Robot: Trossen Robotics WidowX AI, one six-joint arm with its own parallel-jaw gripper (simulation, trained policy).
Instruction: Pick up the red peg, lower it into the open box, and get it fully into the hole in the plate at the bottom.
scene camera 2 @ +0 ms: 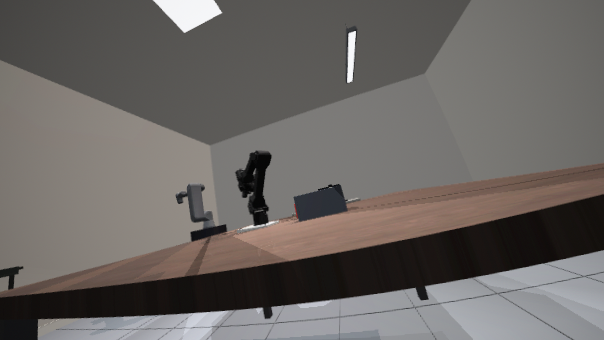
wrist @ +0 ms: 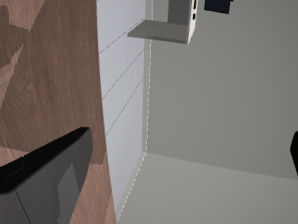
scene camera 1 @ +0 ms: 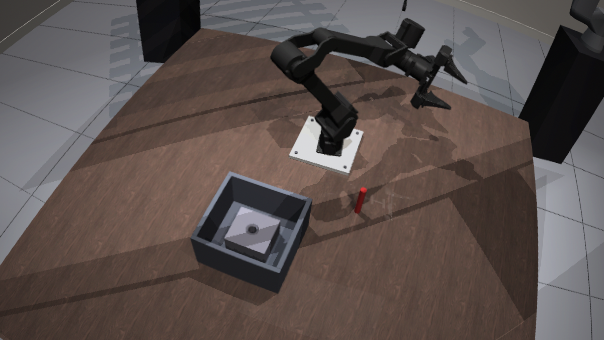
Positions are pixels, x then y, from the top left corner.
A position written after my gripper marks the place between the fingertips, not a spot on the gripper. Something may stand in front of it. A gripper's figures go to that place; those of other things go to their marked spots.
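My gripper (scene camera 1: 458,96) is 106 cm from the lens. A grey box (scene camera 1: 293,210) is 93 cm from the lens, while a plate (scene camera 1: 253,234) is 88 cm from the lens. The plate is nearer to the lens than my gripper.
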